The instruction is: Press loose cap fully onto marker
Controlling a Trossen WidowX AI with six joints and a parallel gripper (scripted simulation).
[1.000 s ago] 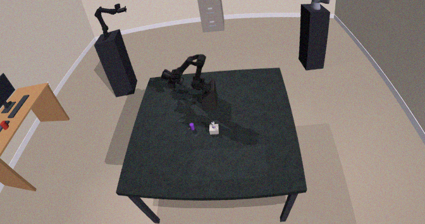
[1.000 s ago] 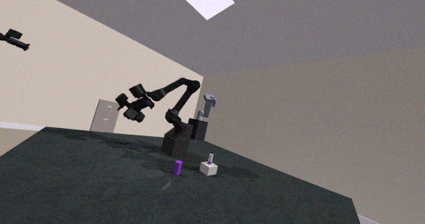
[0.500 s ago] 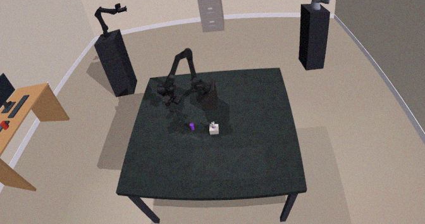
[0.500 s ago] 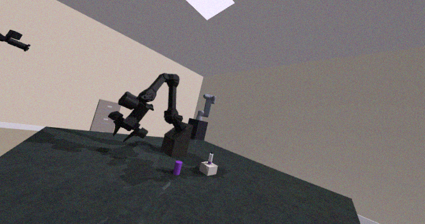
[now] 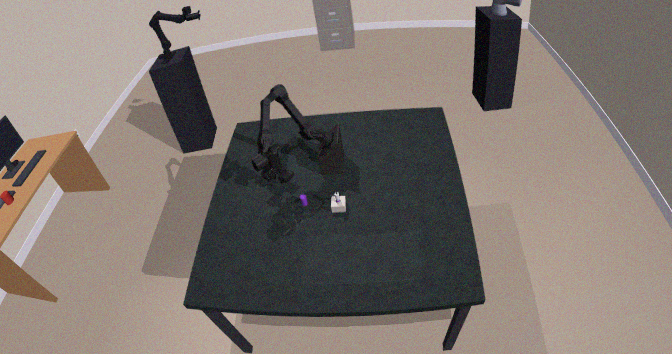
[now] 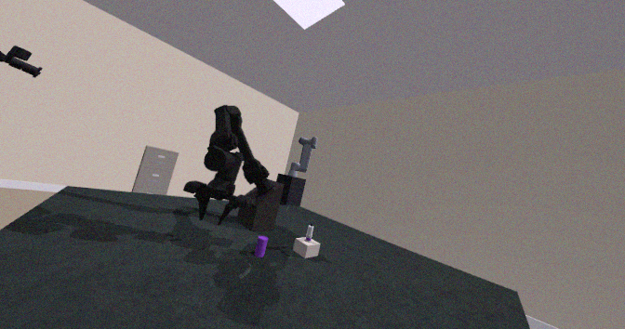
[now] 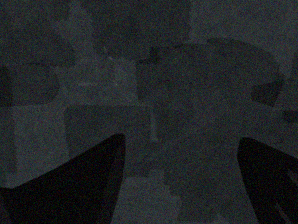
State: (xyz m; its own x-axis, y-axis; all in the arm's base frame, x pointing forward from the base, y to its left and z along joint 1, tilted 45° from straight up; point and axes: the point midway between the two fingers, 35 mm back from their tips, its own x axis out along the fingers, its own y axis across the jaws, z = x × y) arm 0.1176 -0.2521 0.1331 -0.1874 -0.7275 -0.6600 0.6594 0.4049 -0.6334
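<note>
The marker cap lies 120 mm to the left of my gripper tip, 120 mm ahead of it and 40 mm below it.
</note>
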